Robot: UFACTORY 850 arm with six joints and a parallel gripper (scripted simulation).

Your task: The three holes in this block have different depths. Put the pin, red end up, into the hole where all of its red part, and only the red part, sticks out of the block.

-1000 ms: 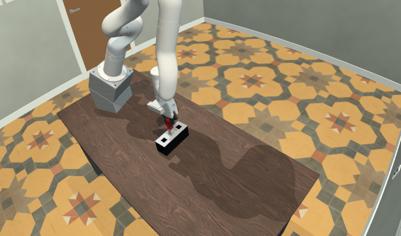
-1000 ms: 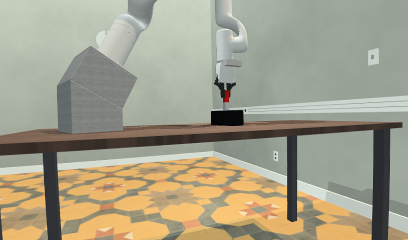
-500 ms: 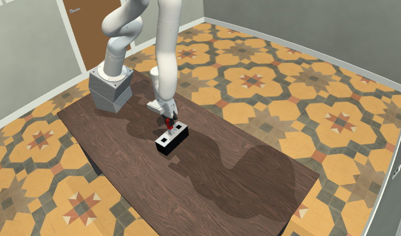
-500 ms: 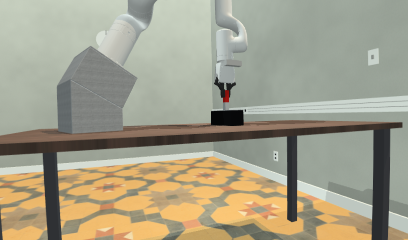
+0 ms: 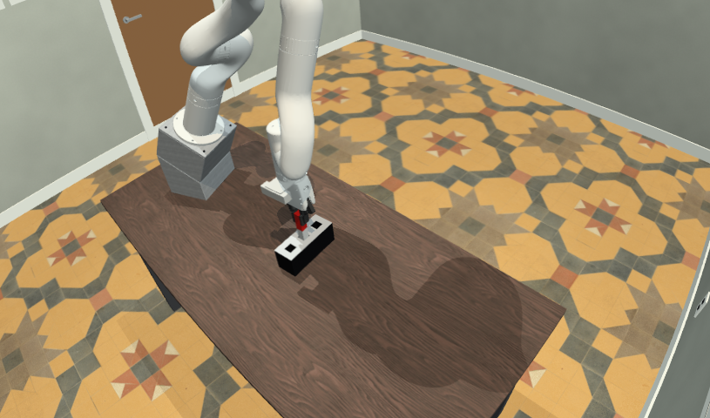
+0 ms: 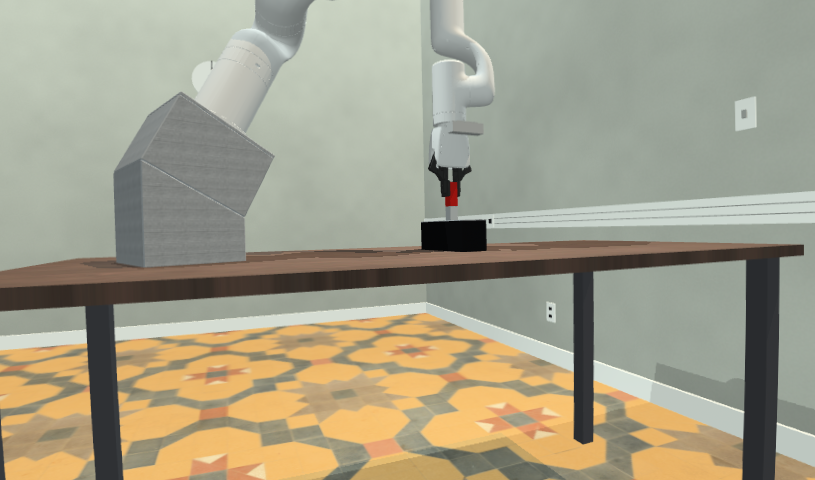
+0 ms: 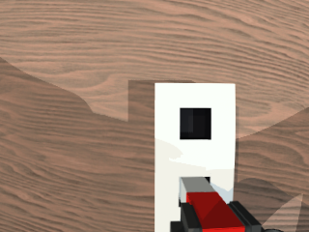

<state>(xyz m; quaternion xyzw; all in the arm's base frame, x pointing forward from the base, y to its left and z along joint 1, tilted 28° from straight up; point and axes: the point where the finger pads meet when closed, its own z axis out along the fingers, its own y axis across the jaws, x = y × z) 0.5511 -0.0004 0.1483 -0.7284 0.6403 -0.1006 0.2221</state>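
The pin is 10 mm below my hand. The rest, counted from my hand: black block: 120 mm below.
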